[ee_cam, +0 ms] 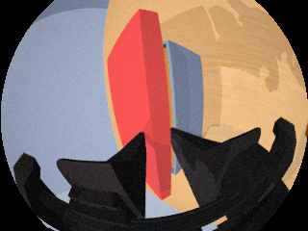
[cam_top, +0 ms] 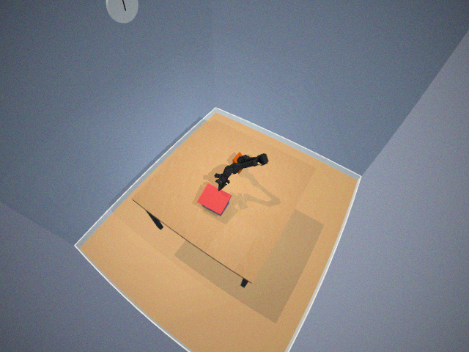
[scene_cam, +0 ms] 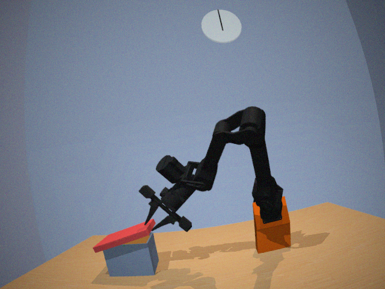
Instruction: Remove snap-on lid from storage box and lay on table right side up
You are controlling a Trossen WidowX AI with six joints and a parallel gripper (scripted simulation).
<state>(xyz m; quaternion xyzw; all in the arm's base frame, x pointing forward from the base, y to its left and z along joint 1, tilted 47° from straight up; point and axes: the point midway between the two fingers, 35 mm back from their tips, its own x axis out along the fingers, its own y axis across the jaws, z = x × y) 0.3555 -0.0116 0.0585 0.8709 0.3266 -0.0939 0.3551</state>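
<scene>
The red lid lies 8 cm ahead of my gripper tip and 2 cm below it. From my gripper tip the other things lie so: storage box (7 cm ahead, 1 cm to the left, 9 cm below).
</scene>
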